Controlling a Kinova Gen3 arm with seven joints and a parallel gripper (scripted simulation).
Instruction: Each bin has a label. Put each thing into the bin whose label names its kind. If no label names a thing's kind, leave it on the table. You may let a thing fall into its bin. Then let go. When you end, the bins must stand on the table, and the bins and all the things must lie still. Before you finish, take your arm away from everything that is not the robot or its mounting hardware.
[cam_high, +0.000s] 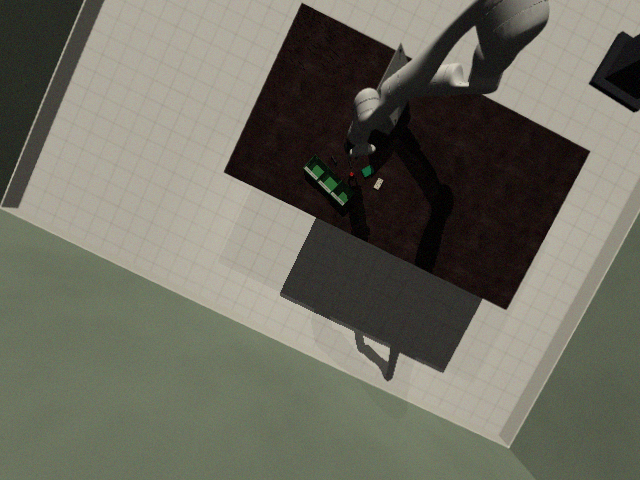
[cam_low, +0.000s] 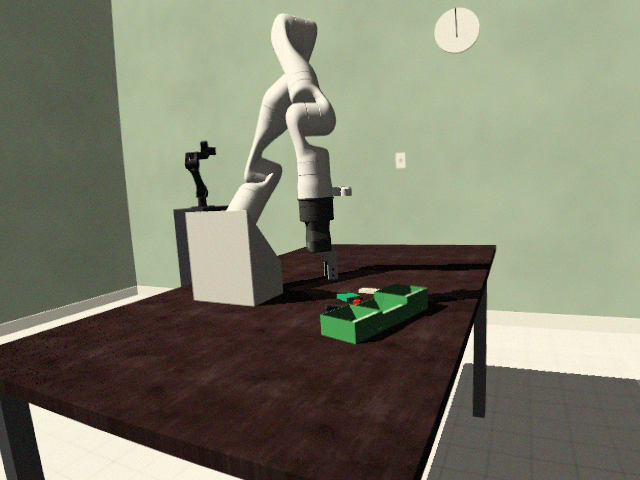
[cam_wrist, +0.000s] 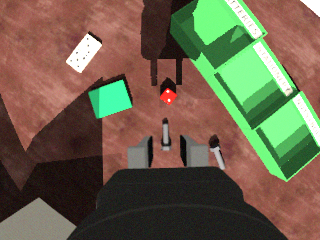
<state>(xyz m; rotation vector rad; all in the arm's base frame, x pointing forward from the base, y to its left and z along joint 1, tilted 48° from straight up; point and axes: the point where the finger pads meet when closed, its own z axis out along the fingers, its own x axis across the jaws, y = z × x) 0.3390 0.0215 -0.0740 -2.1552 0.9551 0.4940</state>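
Now: the red die 80 mm below my hand, 50 mm ahead of it and 30 mm to the left of it. Round my hand: white dotted tile (170 mm to the left, 90 mm below, 20 mm ahead); teal block (90 mm to the left, 90 mm below, 10 mm behind); three-compartment green bin row (130 mm ahead, 70 mm below, 40 mm to the right).
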